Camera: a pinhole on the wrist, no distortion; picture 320 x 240 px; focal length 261.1 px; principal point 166.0 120.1 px. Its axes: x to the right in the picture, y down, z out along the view. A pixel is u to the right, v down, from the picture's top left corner.
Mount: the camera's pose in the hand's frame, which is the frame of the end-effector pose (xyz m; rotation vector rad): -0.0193 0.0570 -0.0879 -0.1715 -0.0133 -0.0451
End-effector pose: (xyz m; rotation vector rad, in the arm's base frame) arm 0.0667 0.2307 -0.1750 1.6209 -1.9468 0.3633
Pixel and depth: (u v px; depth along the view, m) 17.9 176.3 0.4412
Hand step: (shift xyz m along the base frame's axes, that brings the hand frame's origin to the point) -0.2840 0.0922 -0.3819
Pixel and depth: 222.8 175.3 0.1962
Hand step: -0.1520 -0.0436 -0.0460
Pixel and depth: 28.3 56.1 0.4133
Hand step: -0.0961 0.0245 -0.4033
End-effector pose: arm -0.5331 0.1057 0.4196 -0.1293 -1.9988 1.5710
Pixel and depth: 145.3 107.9 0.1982
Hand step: -0.0460 -0.0841 -0.1040
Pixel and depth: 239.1 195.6 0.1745
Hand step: -0.0996 -0.0125 -0.1213
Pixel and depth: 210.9 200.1 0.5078
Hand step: -0.3310 -0.2149 -0.2919
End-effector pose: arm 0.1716 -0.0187 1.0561 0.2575 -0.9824 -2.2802
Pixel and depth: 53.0 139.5 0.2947
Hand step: 0.1000 0.1374 0.2234
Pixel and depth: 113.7 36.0 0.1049
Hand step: 0.0452 0.0167 0.0419
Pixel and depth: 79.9 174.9 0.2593
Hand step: 0.0934 0.0743 0.2155
